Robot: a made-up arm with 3 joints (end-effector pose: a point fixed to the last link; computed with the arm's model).
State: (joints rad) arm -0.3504 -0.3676 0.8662
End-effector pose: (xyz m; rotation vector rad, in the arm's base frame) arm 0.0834 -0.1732 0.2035 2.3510 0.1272 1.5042
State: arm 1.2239 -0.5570 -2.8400
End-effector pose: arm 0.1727 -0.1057 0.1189 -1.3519 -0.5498 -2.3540
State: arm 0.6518 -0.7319 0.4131
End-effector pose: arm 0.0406 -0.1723 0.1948 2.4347 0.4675 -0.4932
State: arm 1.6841 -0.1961 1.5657
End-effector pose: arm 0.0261 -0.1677 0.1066 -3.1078 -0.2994 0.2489
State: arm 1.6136 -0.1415 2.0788
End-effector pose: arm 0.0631 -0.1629 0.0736 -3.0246 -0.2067 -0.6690
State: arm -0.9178 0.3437 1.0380
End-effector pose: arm 0.0692 -0.1628 0.2536 -1.4819 0.0266 -2.3829
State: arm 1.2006 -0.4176 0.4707
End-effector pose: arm 0.0409 -0.1693 0.1929 2.6003 0.4334 -1.1288
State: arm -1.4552 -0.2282 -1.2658
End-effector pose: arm -0.0848 -0.1391 0.2177 3.0699 -0.3374 0.2170
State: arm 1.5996 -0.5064 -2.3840
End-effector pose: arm 0.1579 -0.1004 0.1075 -1.2236 -0.2607 -2.3767
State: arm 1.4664 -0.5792 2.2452
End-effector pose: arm 0.0682 -0.1538 0.0689 -2.7244 -0.8035 -0.9232
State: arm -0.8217 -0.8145 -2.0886
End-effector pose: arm 0.0264 -0.0687 0.3198 2.1123 -1.1768 -1.8678
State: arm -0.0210 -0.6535 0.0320
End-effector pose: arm 0.0272 -0.1564 0.2193 2.5008 0.0011 -0.1120
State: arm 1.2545 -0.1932 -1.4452
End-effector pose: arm 0.1731 -0.1412 0.2374 0.5883 -0.0278 -2.8944
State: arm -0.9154 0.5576 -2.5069
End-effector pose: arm -0.0401 -0.2474 0.3551 2.1898 0.8163 -1.9816
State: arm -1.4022 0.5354 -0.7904
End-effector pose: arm -0.0602 -0.2130 0.1852 -2.6425 -0.6747 -1.0055
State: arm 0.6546 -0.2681 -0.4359
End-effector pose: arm 0.0589 -0.1511 0.2684 2.4196 0.0398 -1.5634
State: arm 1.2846 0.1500 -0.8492
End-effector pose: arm 0.1335 -0.1799 0.2595 -1.4889 0.0467 2.6021
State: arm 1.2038 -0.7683 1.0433
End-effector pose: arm 0.0346 -0.1865 0.1456 2.6224 0.9419 -0.4371
